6 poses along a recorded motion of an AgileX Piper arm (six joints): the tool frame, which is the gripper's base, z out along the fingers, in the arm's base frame.
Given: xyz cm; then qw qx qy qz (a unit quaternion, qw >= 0).
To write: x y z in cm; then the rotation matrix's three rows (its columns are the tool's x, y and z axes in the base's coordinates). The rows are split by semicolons. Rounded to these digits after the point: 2 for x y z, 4 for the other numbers.
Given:
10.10, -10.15, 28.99, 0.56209, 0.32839, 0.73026, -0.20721
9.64, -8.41, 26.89, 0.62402, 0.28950, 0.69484, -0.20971
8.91, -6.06, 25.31, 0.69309, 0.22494, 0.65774, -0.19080
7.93, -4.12, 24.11, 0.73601, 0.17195, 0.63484, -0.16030
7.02, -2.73, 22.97, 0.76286, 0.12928, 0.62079, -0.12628
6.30, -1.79, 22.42, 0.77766, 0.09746, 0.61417, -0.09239
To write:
10.10, -10.15, 28.99; -0.1524, 0.7126, 0.6849; 0.2467, 0.6984, -0.6718; -0.9570, 0.0665, -0.2822
9.64, -8.41, 26.89; -0.0536, 0.6640, 0.7458; 0.1406, 0.7444, -0.6527; -0.9886, 0.0699, -0.1332
8.91, -6.06, 25.31; 0.0619, 0.5604, 0.8259; 0.0314, 0.8260, -0.5628; -0.9976, 0.0608, 0.0336
7.93, -4.12, 24.11; 0.1426, 0.4543, 0.8794; -0.0176, 0.8895, -0.4566; -0.9896, 0.0496, 0.1348
7.02, -2.73, 22.97; 0.1973, 0.3532, 0.9145; -0.0322, 0.9347, -0.3540; -0.9798, 0.0405, 0.1958
6.30, -1.79, 22.42; 0.2285, 0.2634, 0.9372; -0.0240, 0.9639, -0.2651; -0.9732, 0.0381, 0.2266

